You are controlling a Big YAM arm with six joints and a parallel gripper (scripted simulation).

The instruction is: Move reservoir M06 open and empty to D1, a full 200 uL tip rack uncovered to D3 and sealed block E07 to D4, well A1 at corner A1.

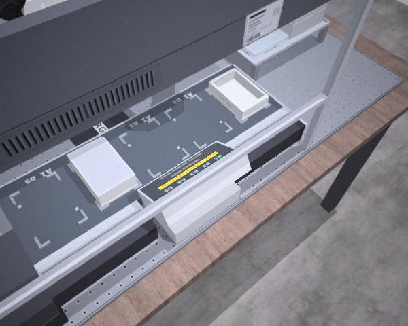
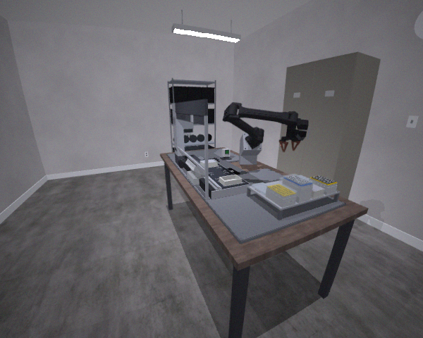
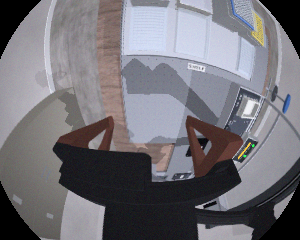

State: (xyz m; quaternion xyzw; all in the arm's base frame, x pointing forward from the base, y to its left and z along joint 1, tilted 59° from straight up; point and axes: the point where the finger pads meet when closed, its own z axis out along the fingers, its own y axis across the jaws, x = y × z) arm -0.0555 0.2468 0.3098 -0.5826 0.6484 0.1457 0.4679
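Now: the yellow tip rack 28 cm to the left of my hand, 13 cm below it and 3 cm behind it. The rest, counted from my hand: clear flat plate (30 cm ahead, 18 cm to the left, 16 cm below); then white one-well reservoir (43 cm ahead, 17 cm below); then shelf (23 cm to the left, 18 cm below, 13 cm ahead).
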